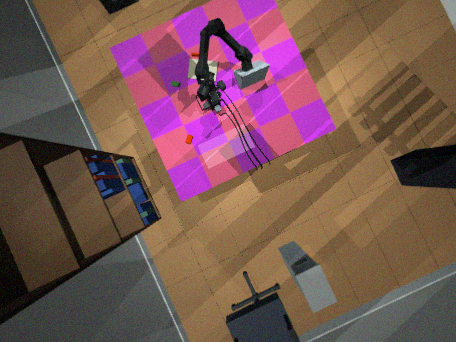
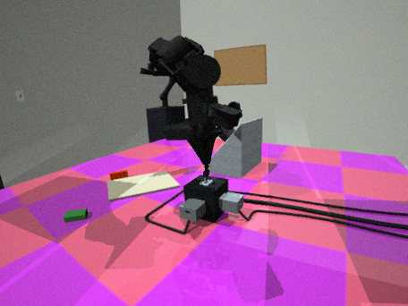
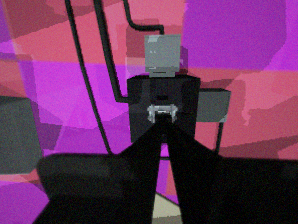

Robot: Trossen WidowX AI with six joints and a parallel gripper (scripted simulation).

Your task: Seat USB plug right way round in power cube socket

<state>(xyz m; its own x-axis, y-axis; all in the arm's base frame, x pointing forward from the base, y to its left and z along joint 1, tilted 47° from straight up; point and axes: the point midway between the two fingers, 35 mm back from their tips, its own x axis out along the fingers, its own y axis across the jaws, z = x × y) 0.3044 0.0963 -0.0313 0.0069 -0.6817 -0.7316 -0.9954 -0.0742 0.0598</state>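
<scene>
Now: the USB plug 20 mm below my gripper tip. From my gripper tip the other things lie so: green block: 250 mm to the right, 220 mm ahead, 110 mm below; white flat pad: 270 mm to the right, 120 mm below, 20 mm behind.
</scene>
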